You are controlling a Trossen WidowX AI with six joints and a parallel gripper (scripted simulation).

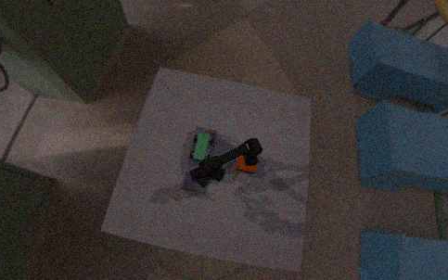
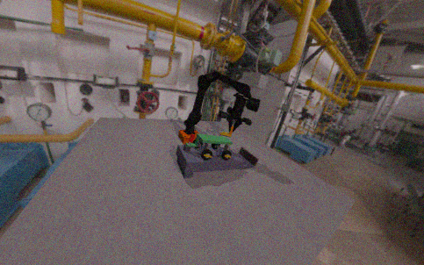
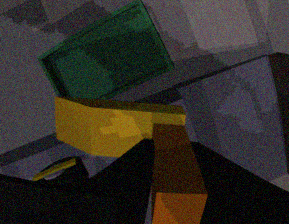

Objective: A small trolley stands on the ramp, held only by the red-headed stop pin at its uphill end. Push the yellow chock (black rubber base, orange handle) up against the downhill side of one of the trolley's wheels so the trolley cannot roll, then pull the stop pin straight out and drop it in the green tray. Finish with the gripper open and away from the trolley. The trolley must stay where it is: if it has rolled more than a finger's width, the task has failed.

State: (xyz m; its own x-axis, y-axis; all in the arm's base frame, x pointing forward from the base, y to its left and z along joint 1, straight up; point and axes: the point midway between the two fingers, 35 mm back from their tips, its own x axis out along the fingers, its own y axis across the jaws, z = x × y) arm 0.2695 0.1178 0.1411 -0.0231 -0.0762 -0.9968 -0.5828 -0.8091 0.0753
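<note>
The stop pin lies 2 cm ahead of my gripper tip, 28 cm to the right of it and 2 cm below it. Also, from my gripper tip: green tray 5 cm behind, 5 cm to the right, 16 cm below; trolley 6 cm ahead, 17 cm to the right, 4 cm below; yellow chock 1 cm behind, 2 cm to the right, 1 cm below.
</note>
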